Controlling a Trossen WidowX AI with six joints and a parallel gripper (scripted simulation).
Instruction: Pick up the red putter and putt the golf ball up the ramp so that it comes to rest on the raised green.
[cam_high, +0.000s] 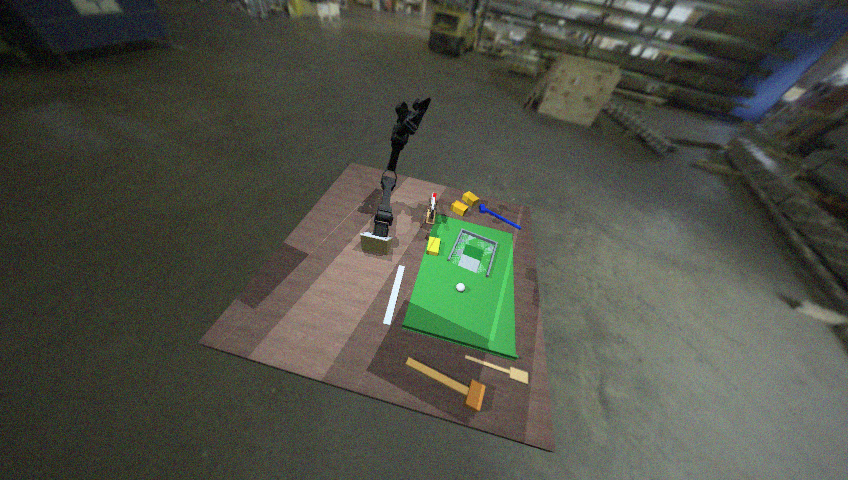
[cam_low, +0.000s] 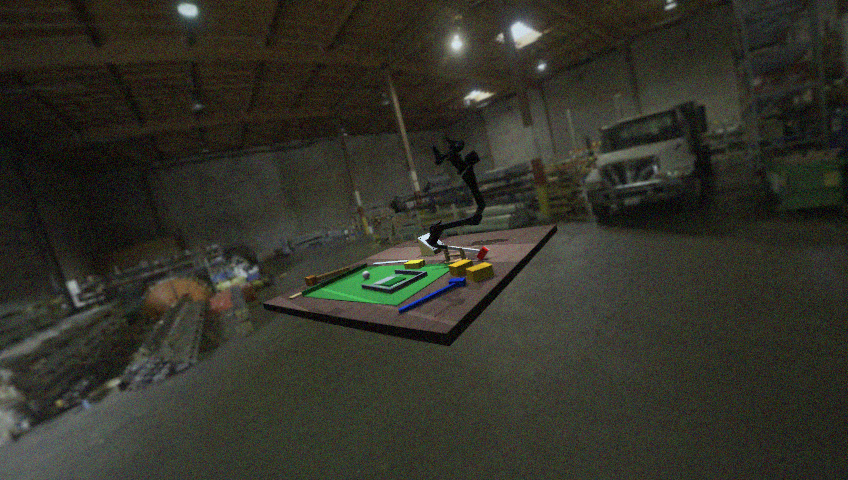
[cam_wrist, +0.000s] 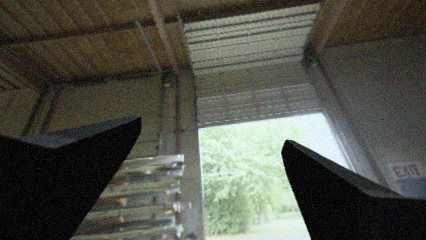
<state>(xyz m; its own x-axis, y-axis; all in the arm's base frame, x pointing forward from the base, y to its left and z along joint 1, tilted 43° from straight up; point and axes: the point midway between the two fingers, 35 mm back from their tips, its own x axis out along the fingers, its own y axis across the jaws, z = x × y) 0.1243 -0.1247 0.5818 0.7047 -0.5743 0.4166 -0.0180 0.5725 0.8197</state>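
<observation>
Now: gripper tip 100 mm short of the bar, 530 mm to the left of it and 620 mm above it. Also, from my gripper tip: green mat 400 mm ahead, 280 mm to the right, 620 mm below; then yellow block 190 mm ahead, 200 mm to the right, 600 mm below; then red putter 100 mm ahead, 60 mm to the left, 560 mm below.
</observation>
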